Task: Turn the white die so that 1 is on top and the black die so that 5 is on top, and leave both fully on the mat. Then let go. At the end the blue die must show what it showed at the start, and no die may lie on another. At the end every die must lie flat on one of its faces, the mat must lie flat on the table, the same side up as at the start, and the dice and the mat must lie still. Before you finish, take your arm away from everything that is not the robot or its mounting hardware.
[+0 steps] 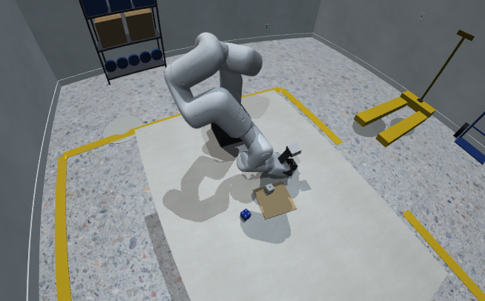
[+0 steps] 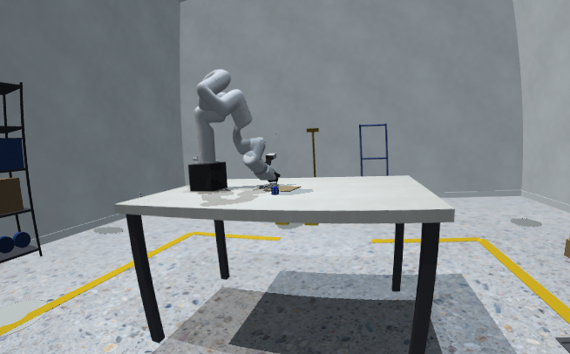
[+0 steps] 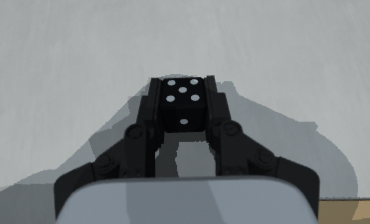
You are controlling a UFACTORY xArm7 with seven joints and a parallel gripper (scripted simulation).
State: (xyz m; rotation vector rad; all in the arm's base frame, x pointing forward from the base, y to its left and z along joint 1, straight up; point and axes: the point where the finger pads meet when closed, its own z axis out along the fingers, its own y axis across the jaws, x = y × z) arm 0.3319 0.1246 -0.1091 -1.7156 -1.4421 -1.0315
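The white die is 16 cm to the right of my hand, 4 cm ahead of it and 1 cm below it. The rest, counted from my hand: black die (1 cm to the left); then blue die (30 cm to the right, 9 cm ahead, 2 cm below); then tan mat (16 cm to the right, 9 cm ahead, 3 cm below).
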